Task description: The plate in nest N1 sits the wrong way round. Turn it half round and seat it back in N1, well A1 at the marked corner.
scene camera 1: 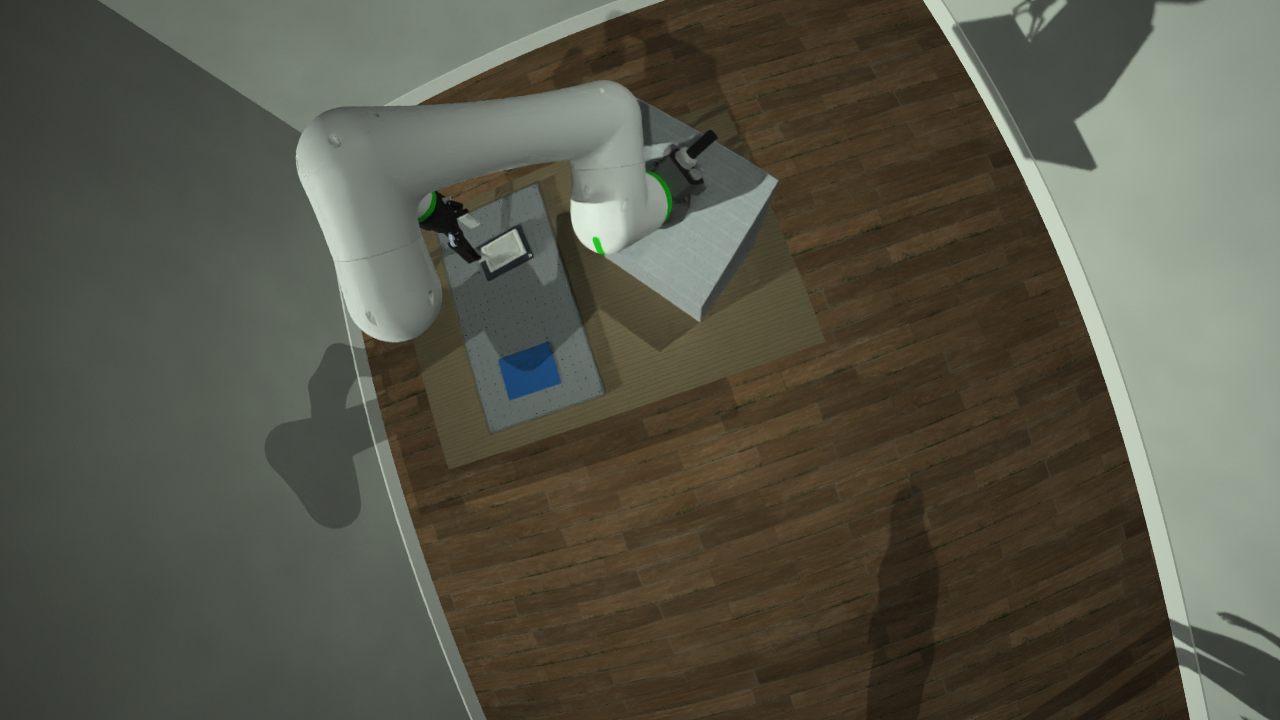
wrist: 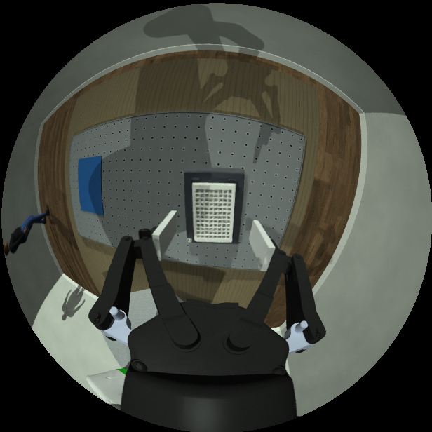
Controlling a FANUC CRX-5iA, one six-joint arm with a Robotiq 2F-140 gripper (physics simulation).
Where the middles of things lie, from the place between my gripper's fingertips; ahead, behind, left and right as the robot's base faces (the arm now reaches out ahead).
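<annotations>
Distances counted from my hand: white well plate [scene camera 1: 508, 247], 3 cm behind and 11 cm below; dark nest N1 [wrist: 205, 176], 2 cm behind and 12 cm below; blue rectangle [scene camera 1: 534, 369], 4 cm ahead, 38 cm to the left and 12 cm below. Of the things named here, the blue rectangle is the farthest from my hand, going by their middles.
</annotations>
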